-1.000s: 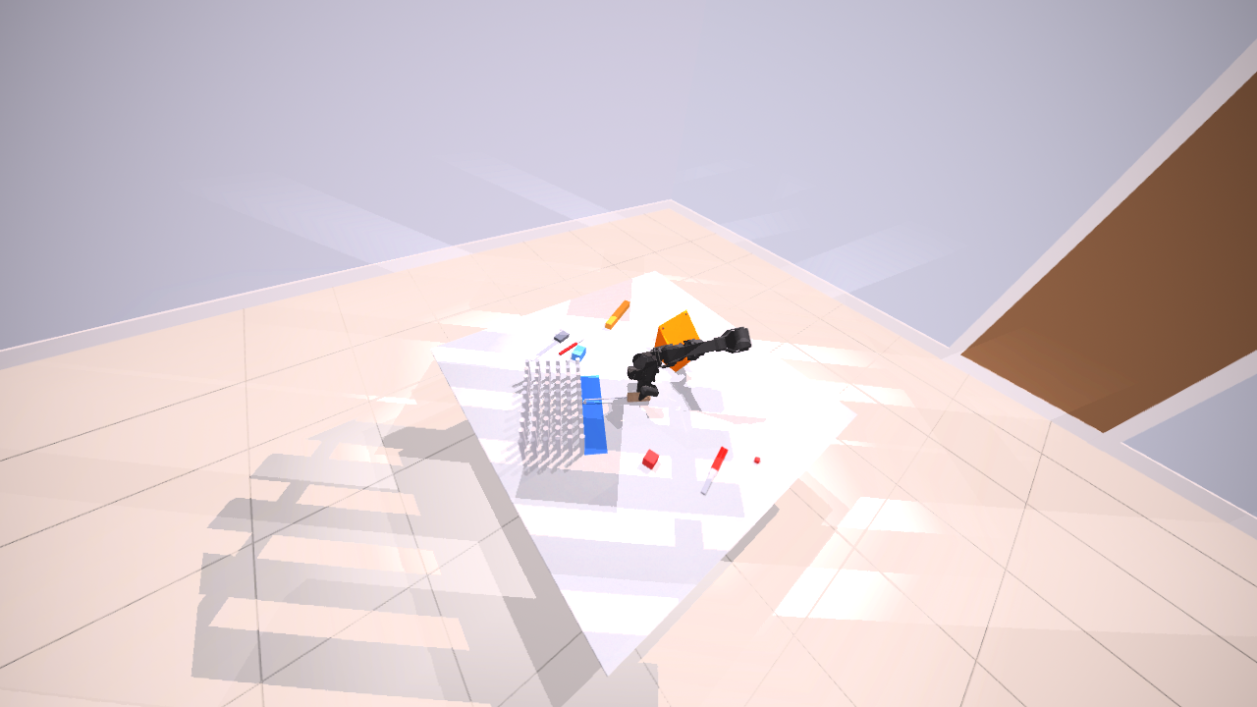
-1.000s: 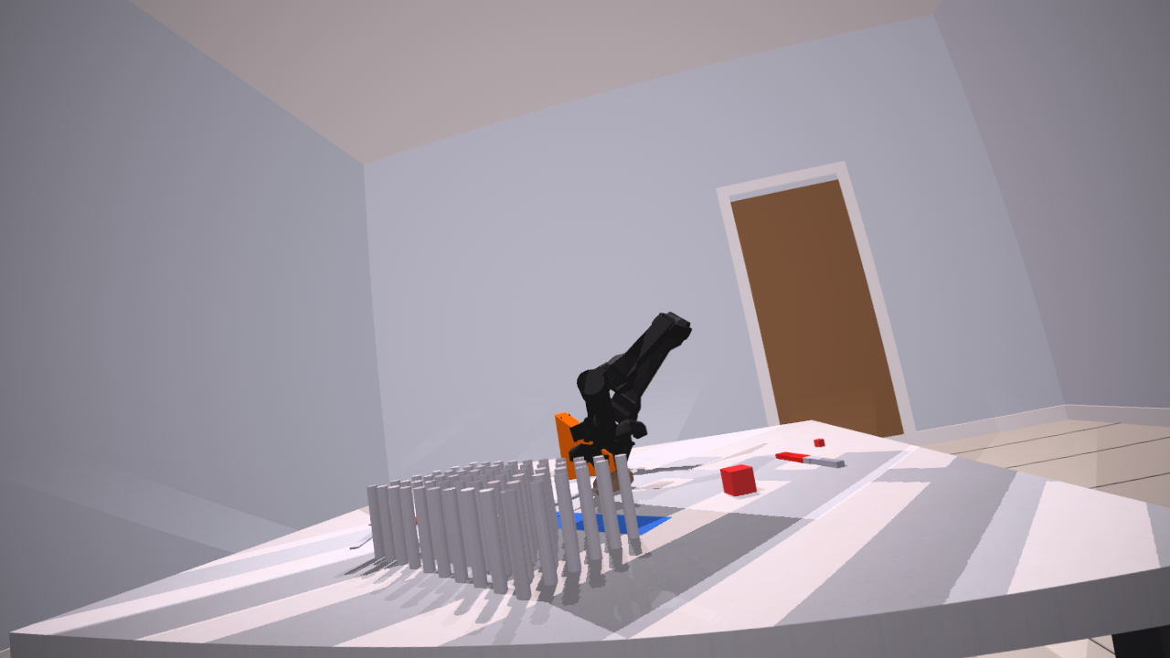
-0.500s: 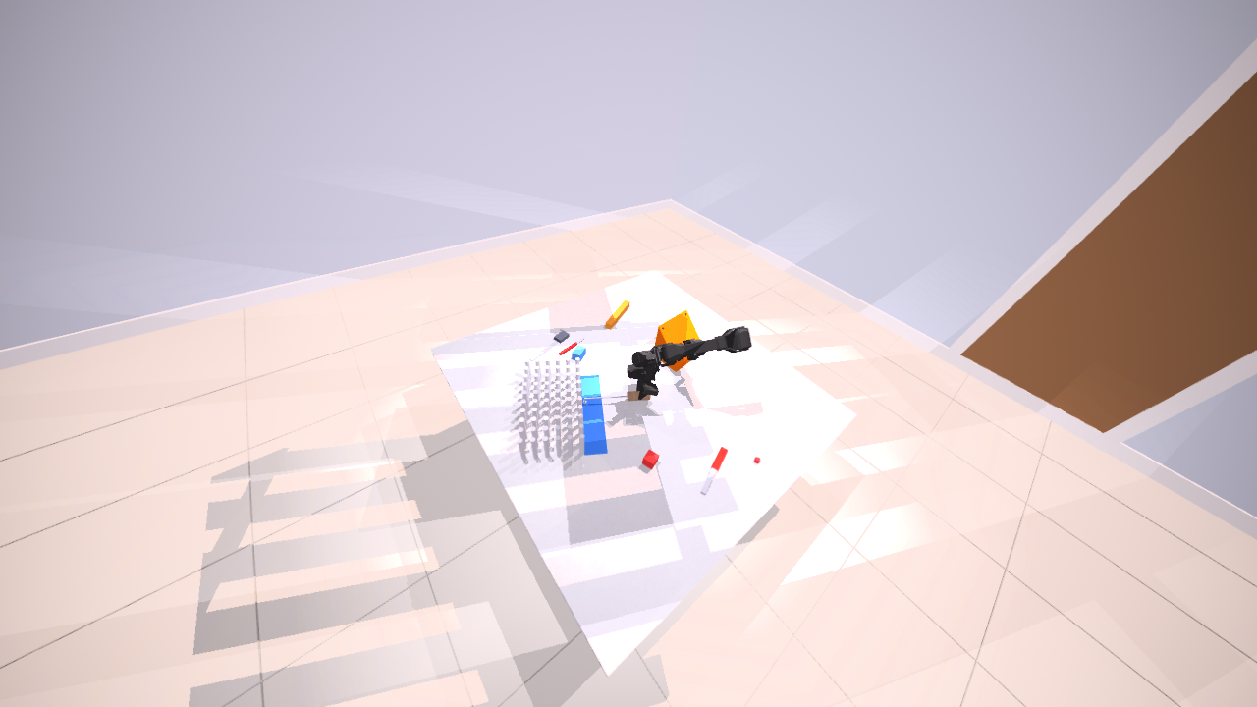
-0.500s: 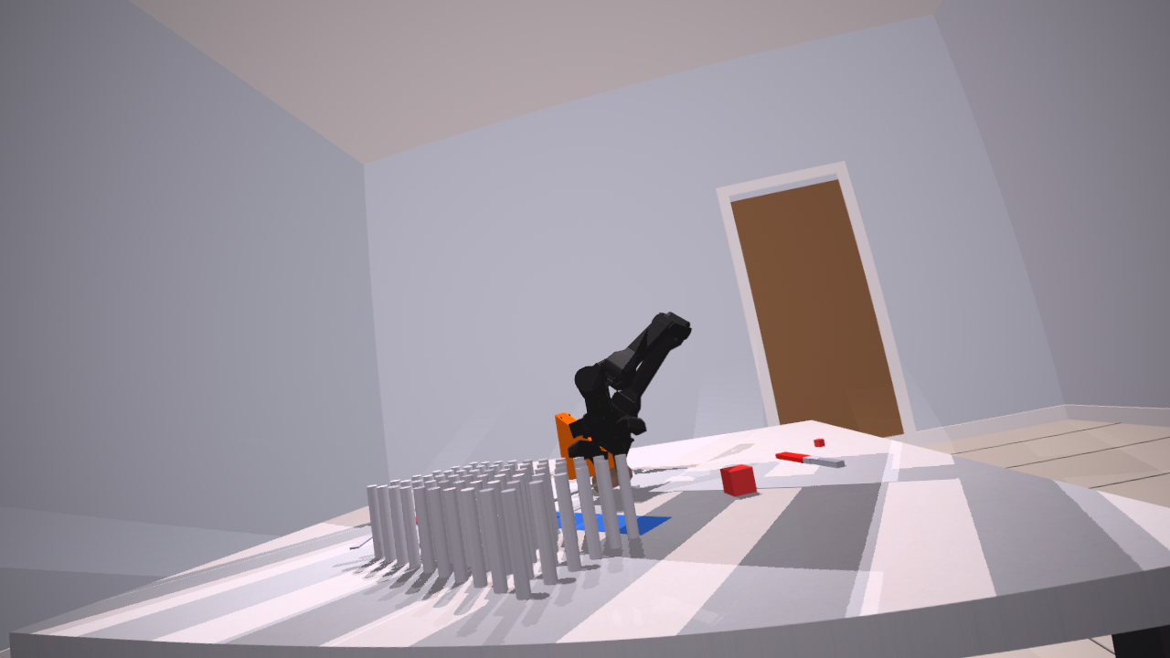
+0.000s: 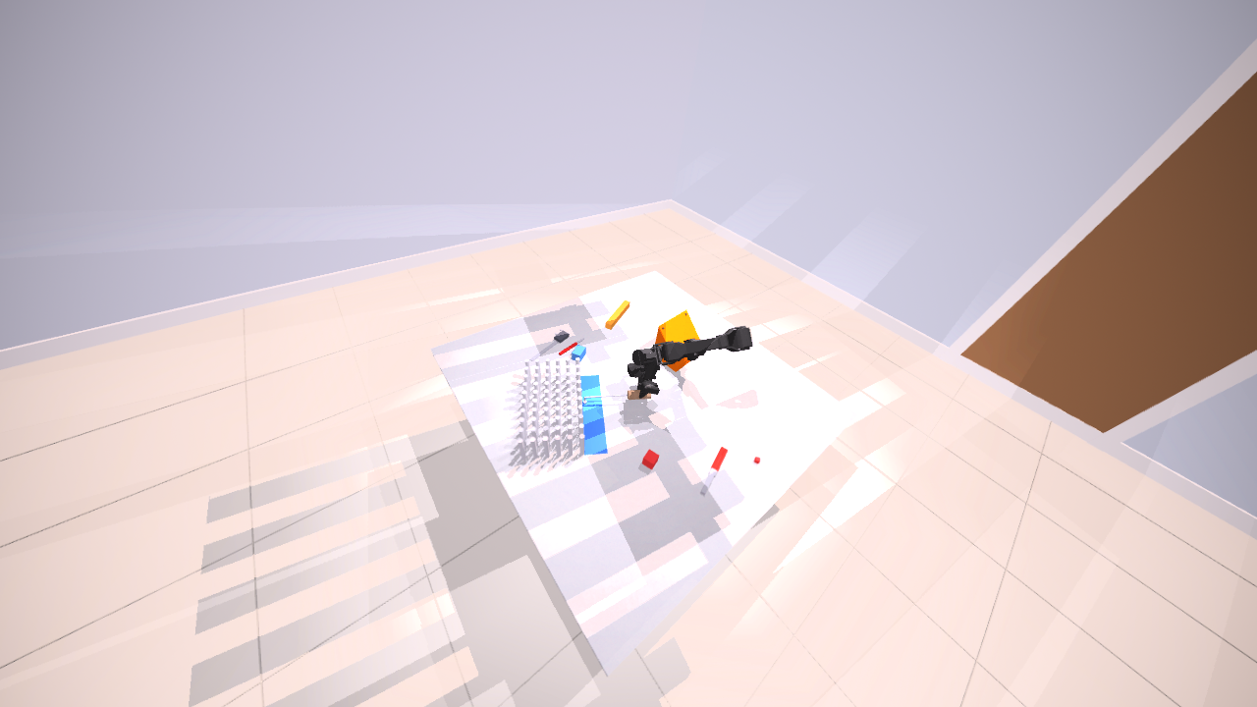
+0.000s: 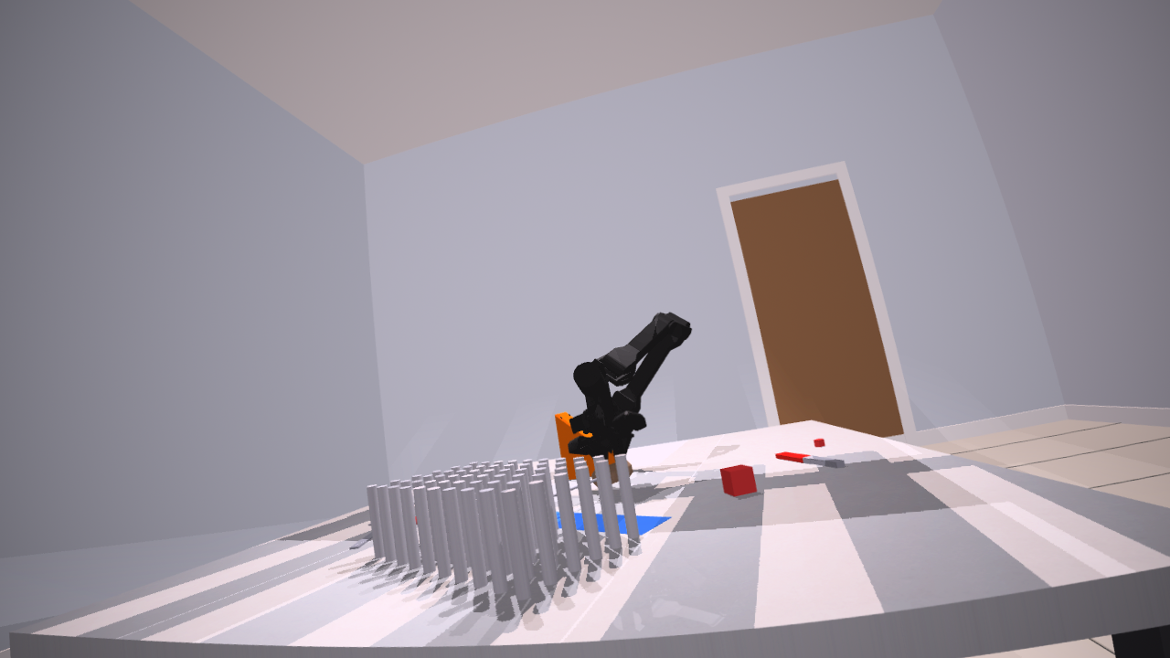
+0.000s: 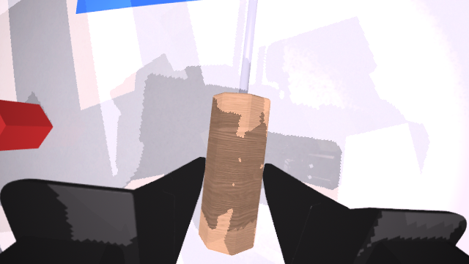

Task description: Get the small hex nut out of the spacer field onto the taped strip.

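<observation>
Now: the thin red stick 20 mm behind my gripper tip, 410 mm to the right of it and 30 mm below it. Also, from my gripper tip: blue block: 20 mm ahead, 340 mm to the right, 20 mm below; blue taped strip: 170 mm ahead, 80 mm to the right, 40 mm below; tiny red piece: 120 mm behind, 470 mm to the left, 30 mm below.
</observation>
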